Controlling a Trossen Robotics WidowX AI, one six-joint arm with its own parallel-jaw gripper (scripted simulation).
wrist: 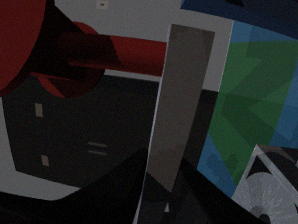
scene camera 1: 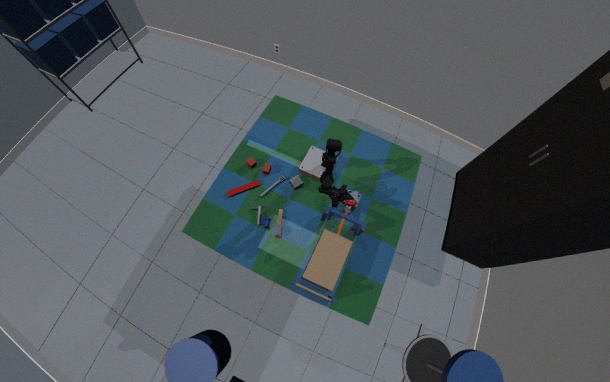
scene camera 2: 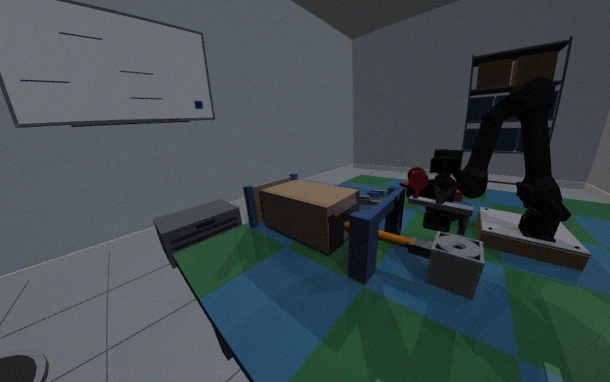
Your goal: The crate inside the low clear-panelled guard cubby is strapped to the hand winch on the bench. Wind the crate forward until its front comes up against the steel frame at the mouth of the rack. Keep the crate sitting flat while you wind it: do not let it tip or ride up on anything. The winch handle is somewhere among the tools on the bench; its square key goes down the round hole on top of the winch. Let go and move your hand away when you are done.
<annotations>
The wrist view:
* my gripper
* winch handle
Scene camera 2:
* my gripper
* winch handle
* grey winch
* blue steel frame
</annotations>
